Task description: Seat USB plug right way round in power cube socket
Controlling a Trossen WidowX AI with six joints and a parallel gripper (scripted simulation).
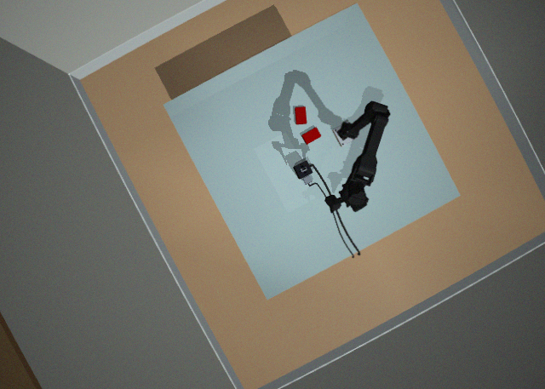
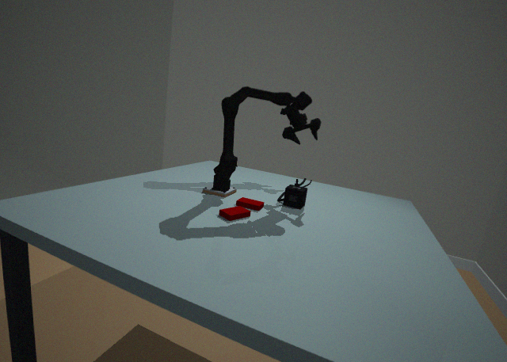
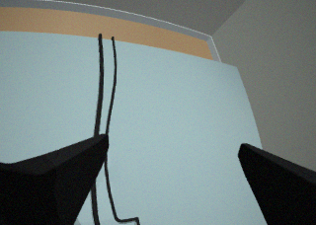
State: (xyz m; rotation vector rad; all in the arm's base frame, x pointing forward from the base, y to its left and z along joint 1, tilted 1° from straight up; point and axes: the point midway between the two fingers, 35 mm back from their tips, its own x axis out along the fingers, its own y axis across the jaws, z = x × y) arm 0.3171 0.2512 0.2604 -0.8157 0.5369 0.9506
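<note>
Right now the silver USB plug is 240 mm to the right of my gripper tip, 170 mm below it and 10 mm behind it.
</note>
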